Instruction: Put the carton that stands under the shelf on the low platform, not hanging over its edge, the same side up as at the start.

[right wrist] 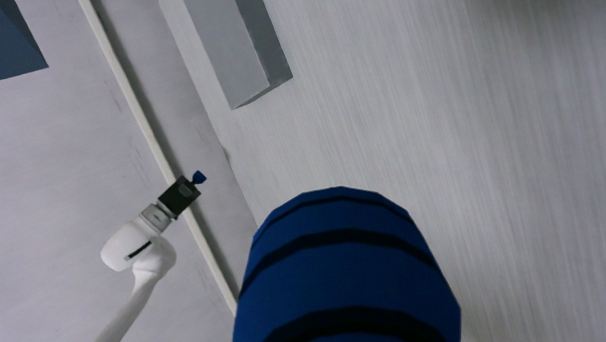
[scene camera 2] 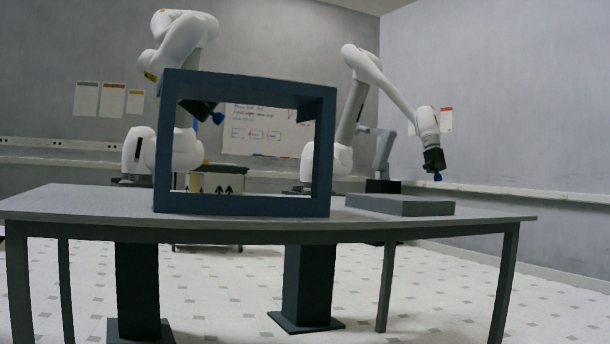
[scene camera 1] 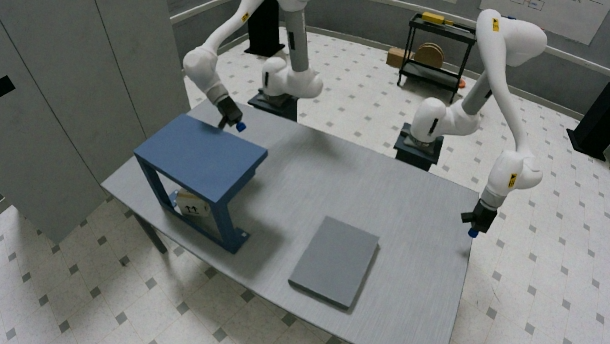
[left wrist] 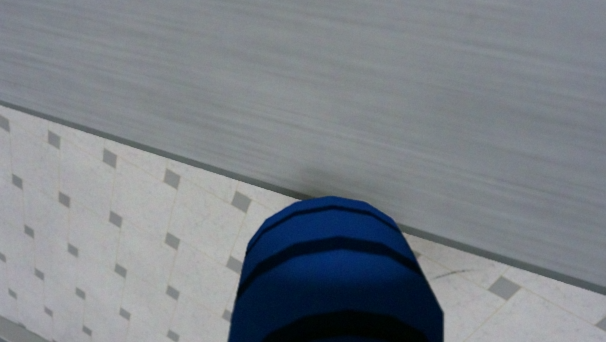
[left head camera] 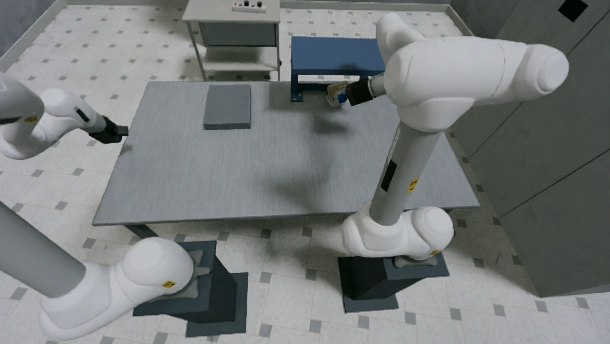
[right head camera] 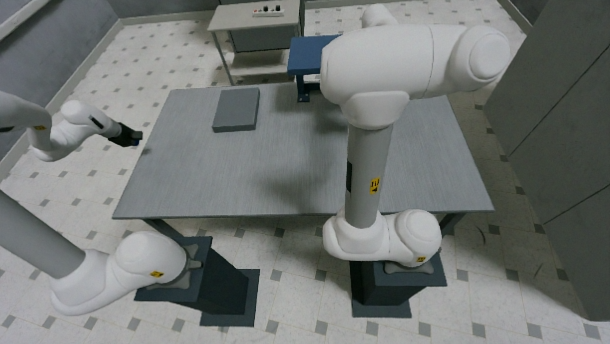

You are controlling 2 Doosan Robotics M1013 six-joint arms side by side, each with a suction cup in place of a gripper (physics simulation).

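Places are measured from the left arm's base along level axes (x back, y left, z down), in centimetres.
Pixels of known places: left hand, tool point: (right wrist: 202, 174) (scene camera 2: 438, 180) (scene camera 1: 472, 234) (left wrist: 326, 269) (right head camera: 136, 142); right hand, tool point: (right wrist: 335, 263) (scene camera 2: 221, 121) (scene camera 1: 242, 129) (left head camera: 339, 99); left arm's base, link origin: (scene camera 1: 420, 141) (left head camera: 177, 275) (right head camera: 174, 266); right arm's base, link origin: (scene camera 2: 136, 185) (scene camera 1: 275, 97).
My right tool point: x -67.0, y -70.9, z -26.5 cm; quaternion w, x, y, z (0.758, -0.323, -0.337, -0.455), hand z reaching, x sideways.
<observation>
Ahead of a thing's pixels: the offset from my right tool point to its middle. Level surfaces: height alone.
The carton @[dy -8.7, dx -29.7, dz +21.6 cm] (left head camera: 331, 95) (scene camera 1: 193, 205) (scene camera 2: 231, 183), white with tan tape, stands under the blue shelf @[dy -2.2, dx -25.3, dz +9.3 cm] (left head camera: 330, 54) (right head camera: 306, 54) (scene camera 1: 200, 155) (scene camera 2: 245, 205), its printed arrows pointing up. The right arm hides it in the right head camera. The low grey platform @[dy +56.4, dx -24.1, dz +24.1 cm] (left head camera: 227, 106) (right head camera: 237, 107) (scene camera 1: 335, 260) (scene camera 2: 400, 204) (right wrist: 227, 47) lies bare on the table. My right suction cup (left head camera: 342, 97) (scene camera 1: 240, 127) (scene camera 2: 218, 118) (right wrist: 345, 245) holds nothing, tilted, on the arms' side of the shelf and higher than the carton. My left suction cup (left head camera: 119, 139) (scene camera 1: 473, 233) (scene camera 2: 438, 177) (left wrist: 335, 255) holds nothing, above the table's side edge.
The shelf's top board and side posts enclose the carton's space. The platform lies on the table @[dz +26.5 cm] (left head camera: 200, 175) (scene camera 1: 410, 260), between the shelf and the left arm. A tall grey cabinet (left head camera: 550, 150) (scene camera 1: 75, 100) stands beyond the shelf-side table end. A bench (left head camera: 235, 15) stands behind the table.
</observation>
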